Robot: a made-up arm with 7 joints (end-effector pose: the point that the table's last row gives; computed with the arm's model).
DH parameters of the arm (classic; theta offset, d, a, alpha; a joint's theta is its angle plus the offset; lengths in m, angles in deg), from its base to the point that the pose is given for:
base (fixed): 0 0.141 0 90
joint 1: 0 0.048 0.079 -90
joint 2: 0 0.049 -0.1 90
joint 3: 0 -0.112 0.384 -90
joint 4: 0 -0.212 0.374 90
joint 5: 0 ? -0.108 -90
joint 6: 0 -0.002 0.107 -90
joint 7: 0 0.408 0.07 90
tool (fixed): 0 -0.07 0 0
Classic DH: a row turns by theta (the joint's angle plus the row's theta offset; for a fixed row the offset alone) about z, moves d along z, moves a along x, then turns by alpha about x.
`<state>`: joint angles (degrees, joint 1 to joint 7).
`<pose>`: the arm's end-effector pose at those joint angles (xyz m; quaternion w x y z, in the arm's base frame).
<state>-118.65 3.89 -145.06 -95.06 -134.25 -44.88 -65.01</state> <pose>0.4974 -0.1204 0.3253 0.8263 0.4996 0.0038 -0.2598</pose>
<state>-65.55 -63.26 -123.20 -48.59 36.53 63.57 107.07</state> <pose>-0.0049 0.5564 0.4190 0.5981 -0.3786 -0.7031 -0.0680</pose>
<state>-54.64 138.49 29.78 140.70 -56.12 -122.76 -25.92</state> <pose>-0.5365 -0.4136 0.9462 0.3560 0.7448 -0.4631 0.3226</pose>
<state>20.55 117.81 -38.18 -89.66 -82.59 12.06 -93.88</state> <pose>0.4148 0.2309 -0.0953 0.8920 -0.2409 -0.3054 0.2304</pose>
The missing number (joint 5, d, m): 0.375
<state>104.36 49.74 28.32 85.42 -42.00 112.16 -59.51</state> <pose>-0.6147 0.3312 0.3207 0.2138 -0.5750 0.4675 0.6365</pose>
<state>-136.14 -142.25 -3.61 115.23 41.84 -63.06 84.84</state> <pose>-0.3182 -0.7975 -0.0851 0.0941 -0.1618 0.7281 -0.6594</pose>
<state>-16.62 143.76 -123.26 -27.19 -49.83 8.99 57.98</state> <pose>0.4268 -0.4412 -0.3554 0.0092 -0.8929 0.3129 -0.3236</pose>
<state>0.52 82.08 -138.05 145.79 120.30 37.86 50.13</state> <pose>-0.4042 -0.2659 0.5658 0.4719 0.6267 0.5716 0.2406</pose>
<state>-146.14 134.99 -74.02 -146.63 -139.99 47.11 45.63</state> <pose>-0.1093 0.0459 -0.1329 0.6391 -0.0651 -0.7433 0.1865</pose>
